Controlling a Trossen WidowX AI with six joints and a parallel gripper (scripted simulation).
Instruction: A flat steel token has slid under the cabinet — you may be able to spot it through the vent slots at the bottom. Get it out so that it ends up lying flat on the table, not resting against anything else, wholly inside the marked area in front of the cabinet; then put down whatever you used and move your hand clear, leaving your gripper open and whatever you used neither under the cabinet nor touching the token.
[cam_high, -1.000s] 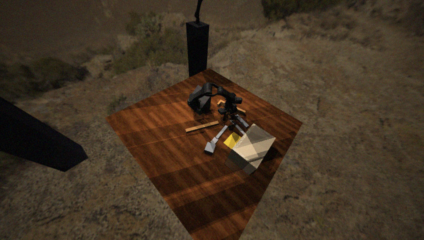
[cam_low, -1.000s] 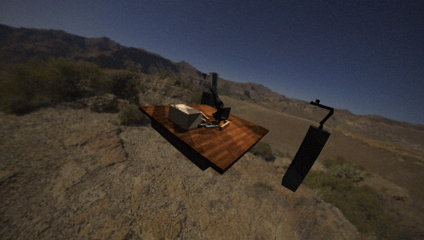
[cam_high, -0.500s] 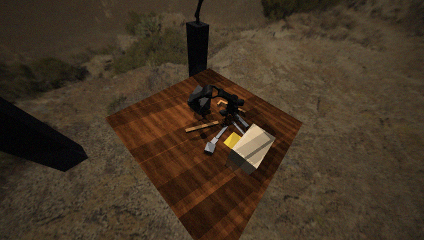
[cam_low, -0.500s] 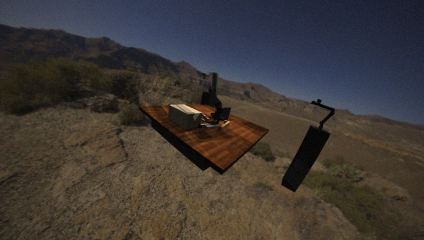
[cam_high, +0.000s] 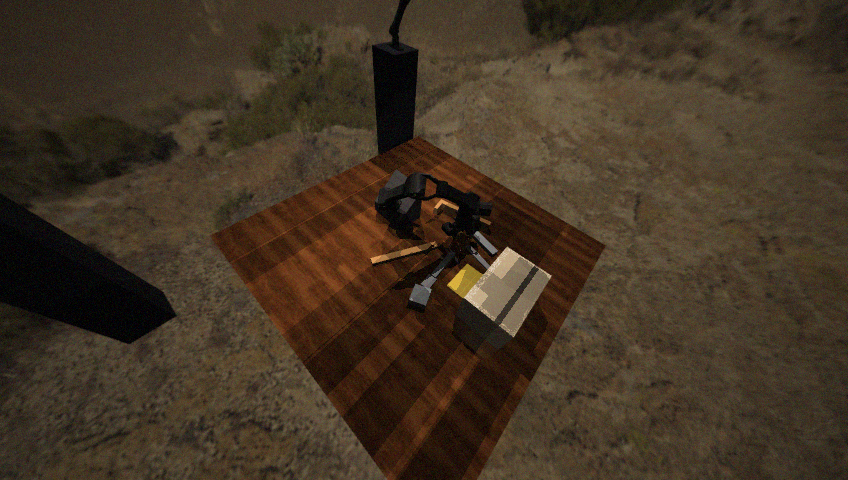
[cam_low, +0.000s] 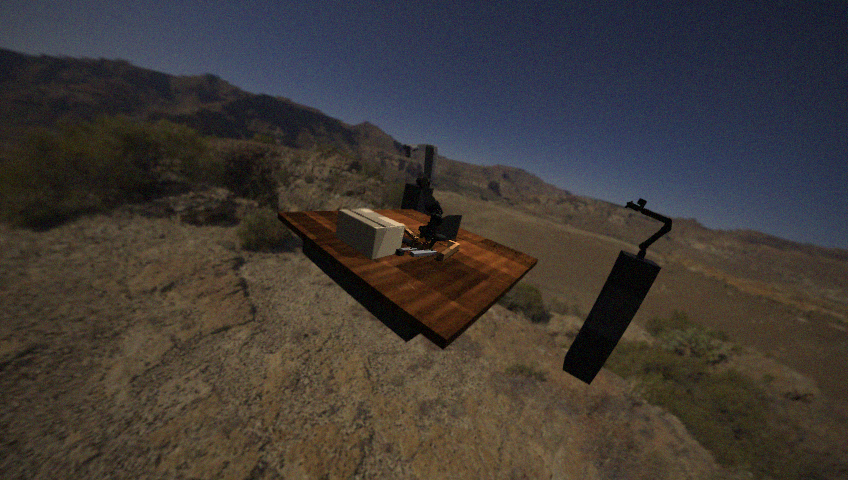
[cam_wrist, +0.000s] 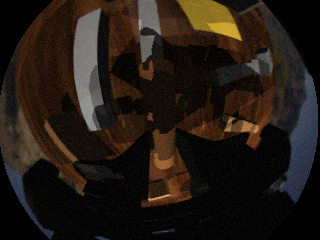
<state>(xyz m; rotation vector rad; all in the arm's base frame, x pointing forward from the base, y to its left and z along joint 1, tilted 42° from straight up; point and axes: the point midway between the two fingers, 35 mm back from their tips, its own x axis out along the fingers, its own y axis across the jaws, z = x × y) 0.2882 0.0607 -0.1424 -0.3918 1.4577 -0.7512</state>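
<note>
My gripper tip is now 11 cm short of the grey bar and 5 cm to the right of it. Round my gripper tip: steel token 35 cm ahead, 12 cm to the right; then wooden stick 10 cm behind, 25 cm to the right; then grey scraper 6 cm ahead, 23 cm to the right.
</note>
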